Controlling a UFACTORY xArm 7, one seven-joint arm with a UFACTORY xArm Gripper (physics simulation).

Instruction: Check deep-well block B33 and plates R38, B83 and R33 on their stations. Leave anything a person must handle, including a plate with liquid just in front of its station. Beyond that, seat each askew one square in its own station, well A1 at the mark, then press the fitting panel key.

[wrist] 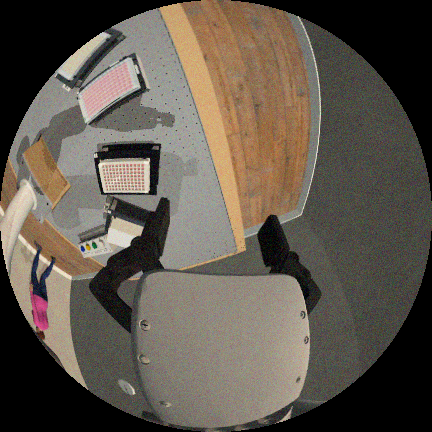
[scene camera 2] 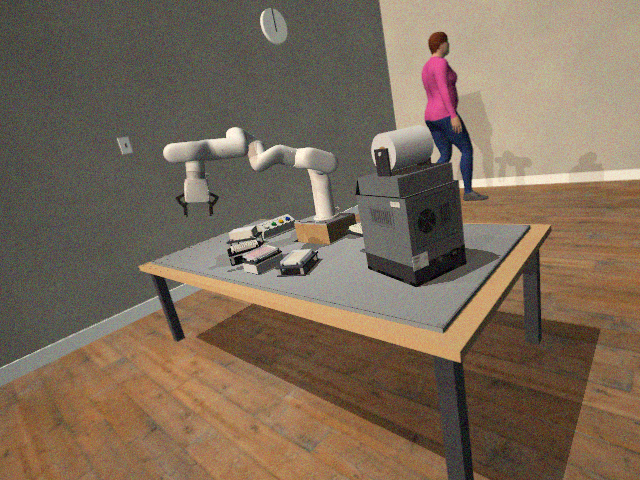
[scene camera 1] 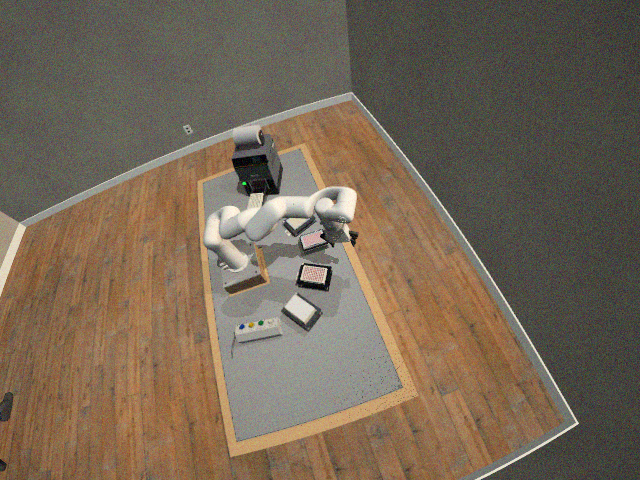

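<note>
My gripper (scene camera 1: pixel 341 239) (scene camera 2: pixel 198 212) (wrist: pixel 218 217) is open and empty, high above the table's long edge. A plate with red wells (scene camera 1: pixel 314 273) (scene camera 2: pixel 244 245) (wrist: pixel 124 176) lies on a black station; in the wrist view a wide black strip shows along one long side. A pink-welled plate (scene camera 1: pixel 312 240) (scene camera 2: pixel 261 253) (wrist: pixel 110 89) is on the neighbouring station. A pale plate (scene camera 1: pixel 298 223) (scene camera 2: pixel 299 256) (wrist: pixel 85 57) is on the station beyond it. A tall white piece (scene camera 1: pixel 301 308) (scene camera 2: pixel 242 232) (wrist: pixel 125 231) is on the station nearest the panel, partly behind a finger in the wrist view. Labels, A1 marks and liquid are unreadable.
The key panel (scene camera 1: pixel 258 330) (scene camera 2: pixel 276 224) (wrist: pixel 95 246) has blue, yellow, green and white keys. A dark machine (scene camera 1: pixel 258 167) (scene camera 2: pixel 408 222) carries a white roll. The arm stands on a wooden base (scene camera 1: pixel 247 283) (scene camera 2: pixel 325 228). A person in pink (scene camera 2: pixel 440 93) (wrist: pixel 39 302) is beyond the table.
</note>
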